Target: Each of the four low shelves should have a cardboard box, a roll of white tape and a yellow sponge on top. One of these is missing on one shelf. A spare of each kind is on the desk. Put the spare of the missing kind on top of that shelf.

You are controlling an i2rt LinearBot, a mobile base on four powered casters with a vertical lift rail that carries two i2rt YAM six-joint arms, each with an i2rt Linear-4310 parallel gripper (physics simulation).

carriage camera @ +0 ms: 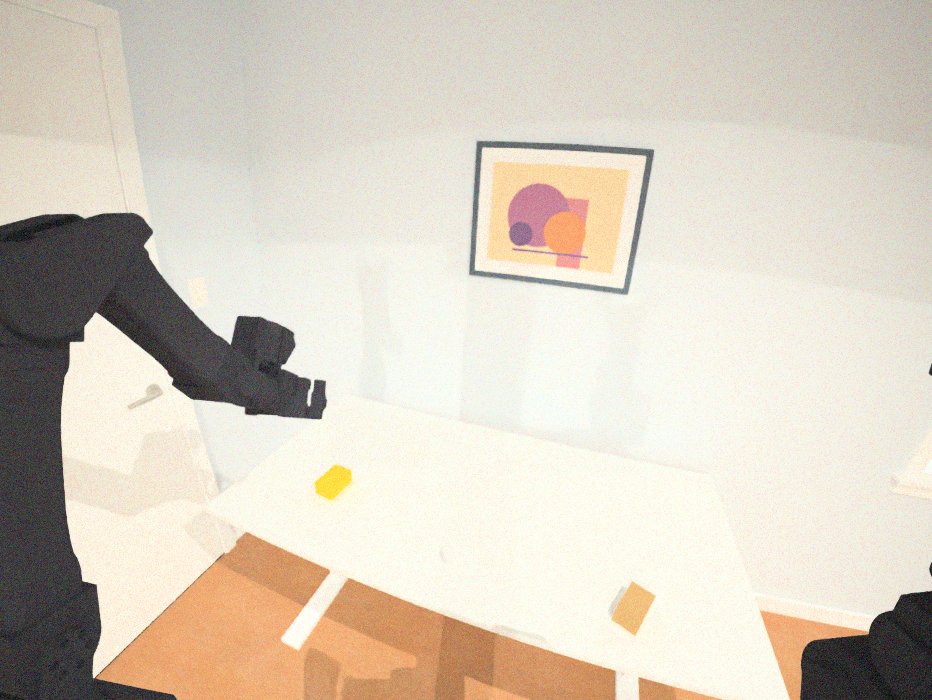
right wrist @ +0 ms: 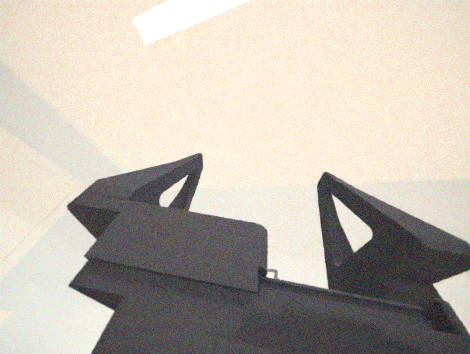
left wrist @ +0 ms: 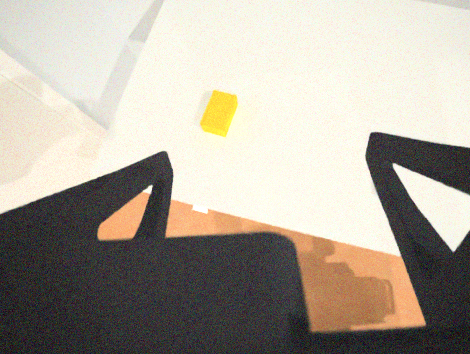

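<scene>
A yellow sponge lies on the left part of the white desk. A cardboard box stands near the desk's front right. A faint curved mark shows near the middle of the front edge; I cannot tell whether it is the white tape roll. My left gripper is open and empty, raised above the desk's left part; the sponge shows beyond its fingertips in the left wrist view. My right gripper is open and empty, pointing up toward the ceiling. The four low shelves do not show.
A white door is at the left, behind my left arm. A framed picture hangs on the wall behind the desk. White desk feet stand on the orange floor. Part of my right arm shows at the lower right.
</scene>
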